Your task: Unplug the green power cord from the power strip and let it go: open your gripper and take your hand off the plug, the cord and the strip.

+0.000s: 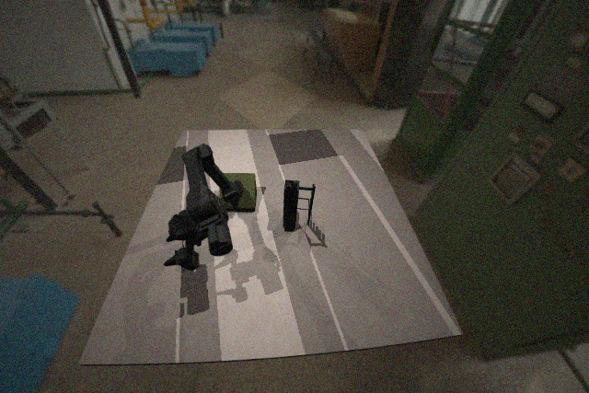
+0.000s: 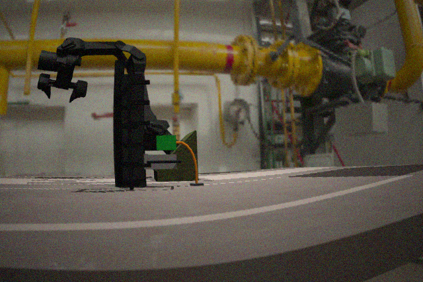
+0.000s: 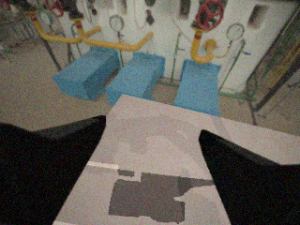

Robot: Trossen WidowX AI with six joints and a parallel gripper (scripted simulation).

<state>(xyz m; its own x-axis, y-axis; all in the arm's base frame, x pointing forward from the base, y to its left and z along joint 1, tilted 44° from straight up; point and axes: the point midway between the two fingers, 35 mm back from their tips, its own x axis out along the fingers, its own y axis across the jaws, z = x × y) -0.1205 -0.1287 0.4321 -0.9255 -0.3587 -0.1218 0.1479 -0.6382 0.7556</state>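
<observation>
My gripper tip is now 44 cm short of the green plug, 28 cm to the right of it and 18 cm above it.
</observation>
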